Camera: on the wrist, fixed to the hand. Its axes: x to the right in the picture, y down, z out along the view.
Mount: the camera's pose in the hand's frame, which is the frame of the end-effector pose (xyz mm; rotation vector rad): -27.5 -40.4 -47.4 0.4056 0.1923 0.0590
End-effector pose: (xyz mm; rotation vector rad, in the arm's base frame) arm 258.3 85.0 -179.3 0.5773 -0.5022 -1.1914
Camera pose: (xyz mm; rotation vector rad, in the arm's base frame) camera 251.9 107.8 -243.1 1.0072 -0.5959 -0.9693
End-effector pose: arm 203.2 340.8 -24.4 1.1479 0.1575 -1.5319
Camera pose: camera 193.2 403.9 -48.1 1.6073 -0.0627 -1.4364
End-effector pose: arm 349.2 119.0 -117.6 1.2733 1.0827 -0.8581
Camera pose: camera 296.0 158.6 -102.2 1.7466 1.0457 -0.9558
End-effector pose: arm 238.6 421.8 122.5 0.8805 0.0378 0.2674
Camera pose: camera 214.0 426.4 59.2 1.2575 0.2520 0.4076
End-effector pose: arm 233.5 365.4 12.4 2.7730 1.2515 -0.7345
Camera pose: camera 208.6 382.9 73.3 -2.5072 -0.8848 0.6262
